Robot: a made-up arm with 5 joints. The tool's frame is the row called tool. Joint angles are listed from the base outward.
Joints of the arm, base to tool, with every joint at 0 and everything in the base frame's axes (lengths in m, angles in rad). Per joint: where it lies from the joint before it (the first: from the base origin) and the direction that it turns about. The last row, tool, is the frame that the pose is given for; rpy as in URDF.
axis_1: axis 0 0 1 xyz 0 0 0.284
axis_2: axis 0 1 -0.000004 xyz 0 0 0
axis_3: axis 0 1 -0.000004 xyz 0.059 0 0.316
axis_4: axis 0 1 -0.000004 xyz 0.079 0 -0.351
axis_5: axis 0 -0.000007 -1 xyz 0.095 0 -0.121
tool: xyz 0 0 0 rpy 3.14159 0 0
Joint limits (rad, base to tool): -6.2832..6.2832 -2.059..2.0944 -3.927..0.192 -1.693..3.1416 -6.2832..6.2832
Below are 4 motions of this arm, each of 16 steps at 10 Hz.
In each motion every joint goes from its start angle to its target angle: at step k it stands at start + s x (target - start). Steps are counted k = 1, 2, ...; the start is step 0. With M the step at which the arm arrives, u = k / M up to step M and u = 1 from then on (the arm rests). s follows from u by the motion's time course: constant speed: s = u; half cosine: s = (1 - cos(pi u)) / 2; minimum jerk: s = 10 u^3 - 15 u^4 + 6 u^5.
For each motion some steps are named. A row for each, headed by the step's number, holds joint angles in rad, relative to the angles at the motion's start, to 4 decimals.
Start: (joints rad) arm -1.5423 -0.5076 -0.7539 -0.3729 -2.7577
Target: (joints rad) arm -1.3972 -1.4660 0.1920 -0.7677 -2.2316
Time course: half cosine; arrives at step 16
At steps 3, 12, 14, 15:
3: 0.0122 -0.0808 0.0797 -0.0333 0.0443
12: 0.1239 -0.8180 0.8074 -0.3370 0.4491
14: 0.1396 -0.9219 0.9099 -0.3798 0.5061
15: 0.1437 -0.9492 0.9368 -0.3910 0.5210

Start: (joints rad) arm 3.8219 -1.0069 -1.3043 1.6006 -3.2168
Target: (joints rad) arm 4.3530 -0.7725 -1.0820 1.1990 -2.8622
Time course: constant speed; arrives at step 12
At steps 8, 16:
8: 0.3541 0.1563 0.1482 -0.2677 0.2364
16: 0.5311 0.2344 0.2223 -0.4016 0.3546

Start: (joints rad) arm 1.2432 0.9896 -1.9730 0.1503 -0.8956
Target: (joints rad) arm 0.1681 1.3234 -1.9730 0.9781 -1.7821
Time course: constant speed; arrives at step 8
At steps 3, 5, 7, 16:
3: -0.4032 0.1252 0.0000 0.3104 -0.3324
5: -0.6719 0.2086 0.0000 0.5174 -0.5541
7: -0.9407 0.2921 0.0000 0.7243 -0.7757
16: -1.0751 0.3338 0.0000 0.8278 -0.8865

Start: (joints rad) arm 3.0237 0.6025 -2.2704 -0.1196 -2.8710
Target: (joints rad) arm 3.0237 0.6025 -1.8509 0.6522 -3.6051
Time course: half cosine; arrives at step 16
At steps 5, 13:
5: 0.0000 0.0000 0.0932 0.1715 -0.1631
13: 0.0000 0.0000 0.3842 0.7068 -0.6722

